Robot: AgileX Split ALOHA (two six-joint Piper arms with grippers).
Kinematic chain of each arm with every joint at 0, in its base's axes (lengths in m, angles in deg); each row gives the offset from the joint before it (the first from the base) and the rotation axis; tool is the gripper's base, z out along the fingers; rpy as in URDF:
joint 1: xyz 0 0 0.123 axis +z
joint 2: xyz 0 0 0 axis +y
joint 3: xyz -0.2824 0 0.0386 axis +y
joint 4: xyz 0.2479 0 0.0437 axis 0.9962 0 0.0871
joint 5: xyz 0 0 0 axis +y
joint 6: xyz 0.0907 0 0.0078 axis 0.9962 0 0.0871
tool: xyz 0 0 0 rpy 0 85 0
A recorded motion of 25 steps. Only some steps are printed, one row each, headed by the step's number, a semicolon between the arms.
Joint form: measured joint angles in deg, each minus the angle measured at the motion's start. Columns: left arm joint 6, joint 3, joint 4, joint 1, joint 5, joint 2; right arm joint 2, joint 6, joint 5, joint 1, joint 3, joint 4.
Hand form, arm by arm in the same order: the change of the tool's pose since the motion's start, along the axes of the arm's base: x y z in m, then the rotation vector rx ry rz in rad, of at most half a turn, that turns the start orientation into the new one. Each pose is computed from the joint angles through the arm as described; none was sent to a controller.
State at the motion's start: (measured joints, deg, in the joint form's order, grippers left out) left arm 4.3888 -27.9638 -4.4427 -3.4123 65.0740 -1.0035; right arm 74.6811 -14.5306 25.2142 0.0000 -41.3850 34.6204
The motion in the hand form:
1: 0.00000 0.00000 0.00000 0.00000 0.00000 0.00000; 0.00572 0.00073 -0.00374 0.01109 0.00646 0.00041
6: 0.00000 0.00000 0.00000 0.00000 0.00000 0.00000; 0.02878 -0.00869 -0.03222 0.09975 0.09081 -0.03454
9: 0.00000 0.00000 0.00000 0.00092 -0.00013 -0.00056; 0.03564 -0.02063 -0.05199 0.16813 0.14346 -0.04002
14: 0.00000 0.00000 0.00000 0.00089 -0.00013 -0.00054; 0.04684 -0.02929 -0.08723 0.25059 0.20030 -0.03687
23: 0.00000 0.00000 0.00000 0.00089 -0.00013 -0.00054; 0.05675 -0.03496 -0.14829 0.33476 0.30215 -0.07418
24: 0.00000 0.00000 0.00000 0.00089 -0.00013 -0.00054; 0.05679 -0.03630 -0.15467 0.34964 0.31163 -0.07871
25: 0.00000 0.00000 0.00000 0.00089 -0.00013 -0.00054; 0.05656 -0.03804 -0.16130 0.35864 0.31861 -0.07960
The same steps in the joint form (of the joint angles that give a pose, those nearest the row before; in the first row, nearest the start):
1: 0.00 0.00 0.00 0.00 0.00 0.00; 1.66 -1.71 -0.43 -0.01 -0.52 2.09
6: 0.00 0.00 0.00 0.00 0.00 0.00; 10.29 -11.57 0.72 -3.43 -2.11 14.37
9: 0.06 0.00 0.00 0.00 0.00 0.00; 14.98 -20.40 3.89 -7.21 -2.11 22.90
14: 0.06 0.00 0.00 0.00 0.00 0.00; 23.25 -32.56 6.49 -10.02 -2.22 34.34
23: 0.06 0.00 0.00 0.00 0.00 0.00; 36.43 -44.53 7.62 -11.53 -2.74 46.78
24: 0.06 0.00 0.00 0.00 0.00 0.00; 37.82 -45.88 8.20 -11.95 -2.76 48.11
25: 0.06 0.00 0.00 0.00 0.00 0.00; 39.22 -47.64 8.65 -12.41 -2.76 49.40

